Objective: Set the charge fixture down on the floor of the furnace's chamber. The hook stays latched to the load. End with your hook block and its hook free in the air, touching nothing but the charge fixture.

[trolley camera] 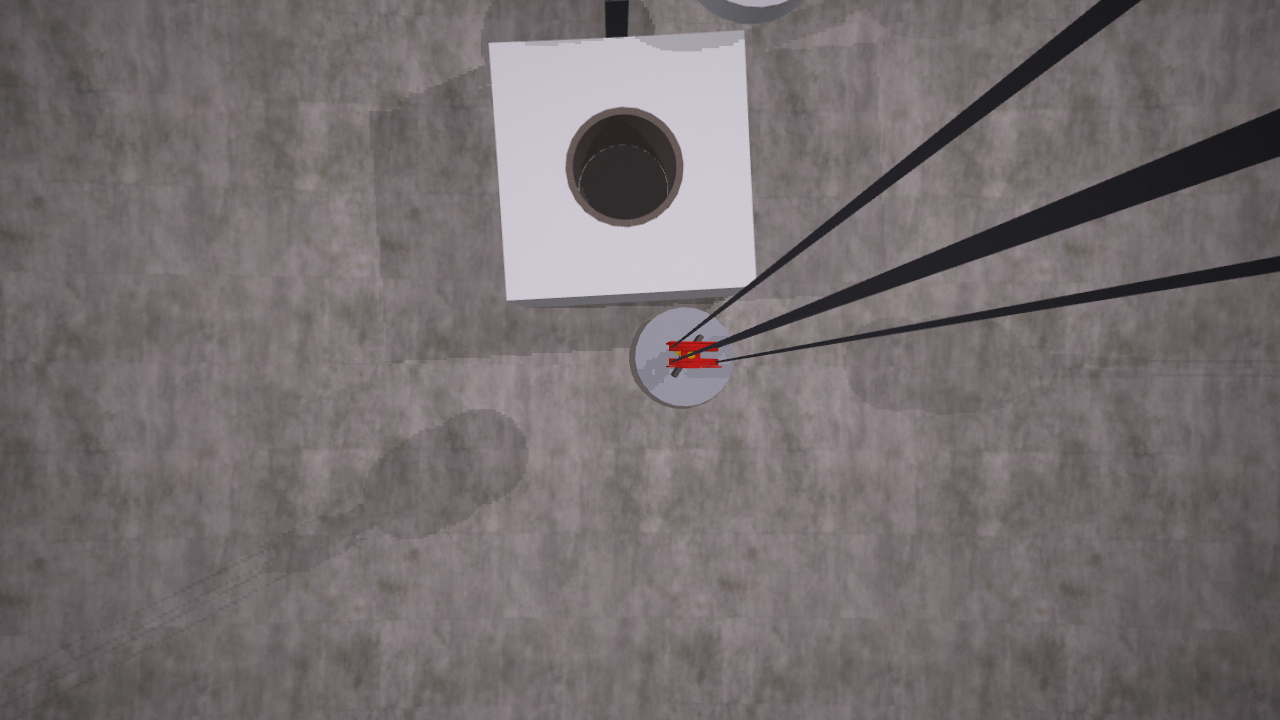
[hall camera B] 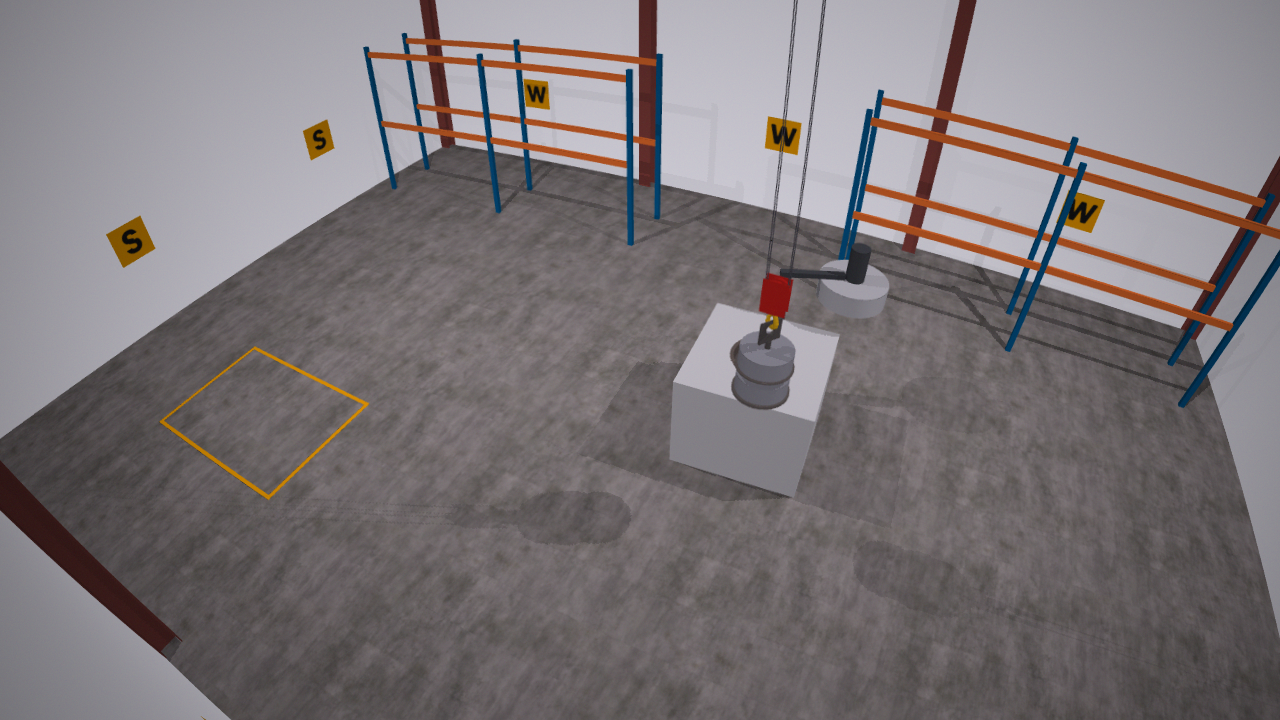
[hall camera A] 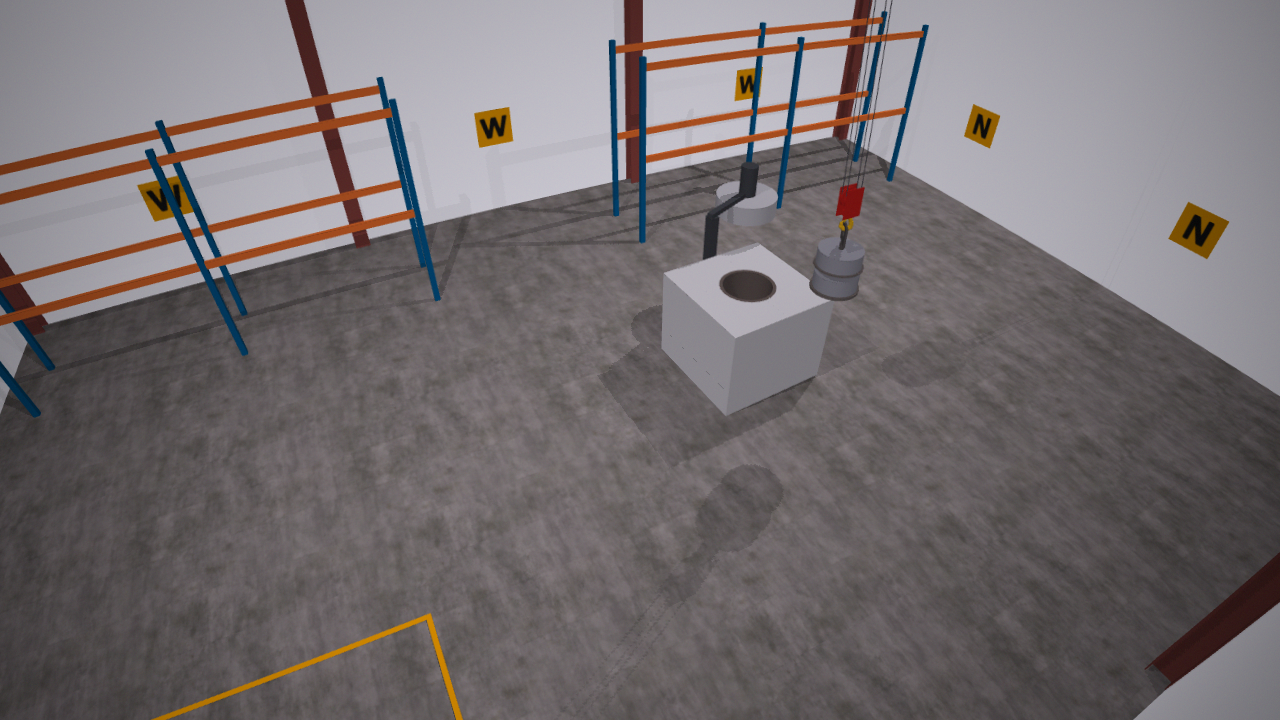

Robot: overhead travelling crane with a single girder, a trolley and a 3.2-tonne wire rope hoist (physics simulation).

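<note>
The grey drum-shaped charge fixture [hall camera A: 837, 268] [hall camera B: 763, 371] [trolley camera: 657, 376] hangs upright in the air from my hook. My yellow hook [hall camera A: 845, 224] [hall camera B: 773, 321] [trolley camera: 689, 354], under the red hook block [hall camera A: 850, 201] [hall camera B: 776, 294] [trolley camera: 705, 345], is shut on the fixture's dark top loop. The white box-shaped furnace [hall camera A: 776, 353] [hall camera B: 738, 443] [trolley camera: 554, 232] stands on the floor. Its round chamber opening [hall camera A: 747, 285] [trolley camera: 623, 174] is in the top; in the hall camera B view the fixture hides most of it. In the trolley camera view the fixture is beside the furnace, below and right of the opening.
The round furnace lid [hall camera A: 751, 210] [hall camera B: 853, 297] [trolley camera: 753, 10] is swung aside on a dark arm [hall camera A: 726, 205] [hall camera B: 812, 274]. Blue and orange racks [hall camera A: 642, 152] [hall camera B: 630, 161] stand along the W wall. A yellow outlined square [hall camera A: 295, 663] [hall camera B: 205, 383] is marked on the floor.
</note>
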